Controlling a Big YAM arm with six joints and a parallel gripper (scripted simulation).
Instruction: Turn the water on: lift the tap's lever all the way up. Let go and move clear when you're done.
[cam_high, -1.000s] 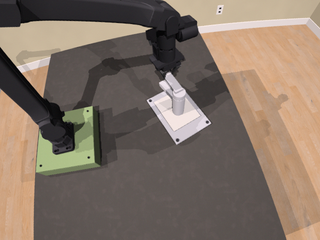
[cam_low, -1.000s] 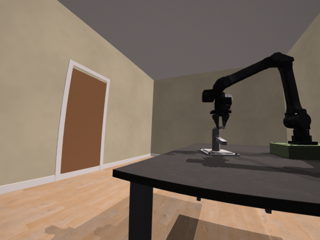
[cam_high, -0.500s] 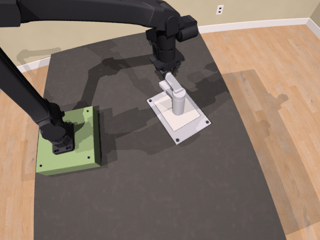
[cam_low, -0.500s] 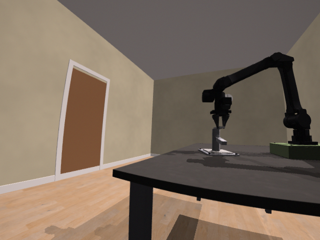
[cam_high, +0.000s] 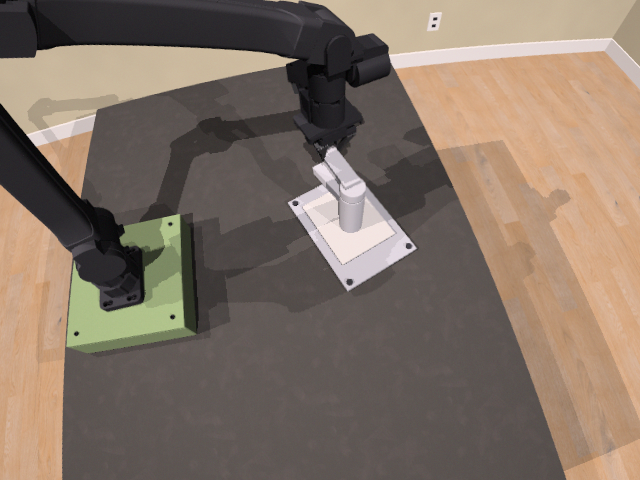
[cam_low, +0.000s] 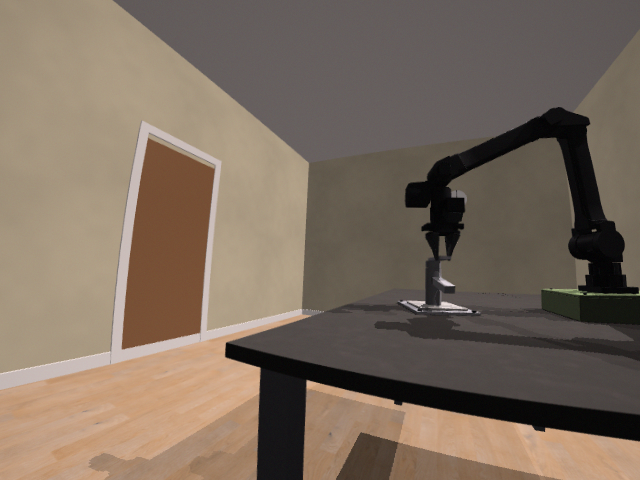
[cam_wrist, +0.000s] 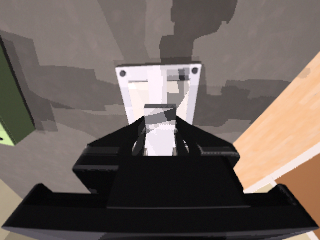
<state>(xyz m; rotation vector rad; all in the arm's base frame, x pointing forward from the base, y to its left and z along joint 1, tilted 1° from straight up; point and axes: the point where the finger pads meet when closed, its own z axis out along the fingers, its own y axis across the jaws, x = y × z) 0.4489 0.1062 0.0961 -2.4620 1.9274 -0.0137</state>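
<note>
Right now my hand is 10 mm short of the lever and 30 mm to the left of it. The rest, counted from my hand: grey tap 10 mm ahead, 60 mm to the right, 50 mm below.
</note>
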